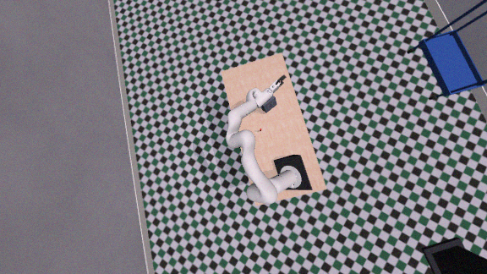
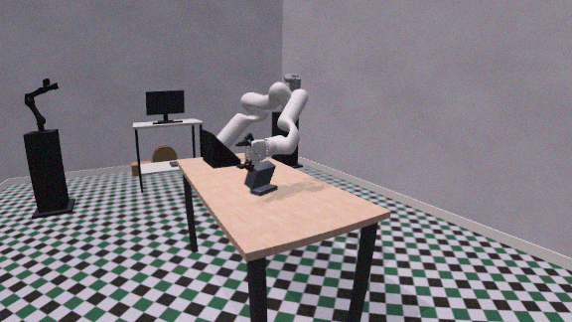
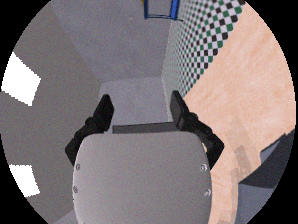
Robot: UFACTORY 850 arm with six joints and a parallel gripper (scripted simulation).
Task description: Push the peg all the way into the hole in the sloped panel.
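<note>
Right now the peg is 31 cm behind my hand, 32 cm to the left of it and 17 cm below it.
</note>
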